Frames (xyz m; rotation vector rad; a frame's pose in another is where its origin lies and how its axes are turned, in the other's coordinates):
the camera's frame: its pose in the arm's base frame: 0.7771 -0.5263 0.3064 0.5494 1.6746 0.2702
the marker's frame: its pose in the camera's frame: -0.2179 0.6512 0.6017 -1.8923 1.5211 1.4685
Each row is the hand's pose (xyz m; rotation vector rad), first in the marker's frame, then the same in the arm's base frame.
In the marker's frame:
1: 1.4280 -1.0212 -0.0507 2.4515 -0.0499 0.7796
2: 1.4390 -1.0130 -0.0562 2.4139 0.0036 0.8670
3: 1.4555 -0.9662 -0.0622 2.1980 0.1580 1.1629
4: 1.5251 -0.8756 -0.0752 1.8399 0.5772 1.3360
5: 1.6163 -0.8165 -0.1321 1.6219 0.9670 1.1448
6: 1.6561 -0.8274 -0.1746 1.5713 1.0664 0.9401
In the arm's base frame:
1: -0.1235 0.0747 0.1059 0.2917 -2.5889 0.0319
2: -0.1296 0.0613 0.1047 0.3093 -2.5071 0.0343
3: -0.1276 0.0143 0.1218 0.3304 -2.2049 -0.0233
4: -0.1580 -0.0923 0.1523 0.5927 -1.8009 -0.1737
5: -0.2091 -0.2012 0.1286 0.9721 -1.6051 -0.3533
6: -0.2399 -0.2269 0.0849 1.1484 -1.6085 -0.4836

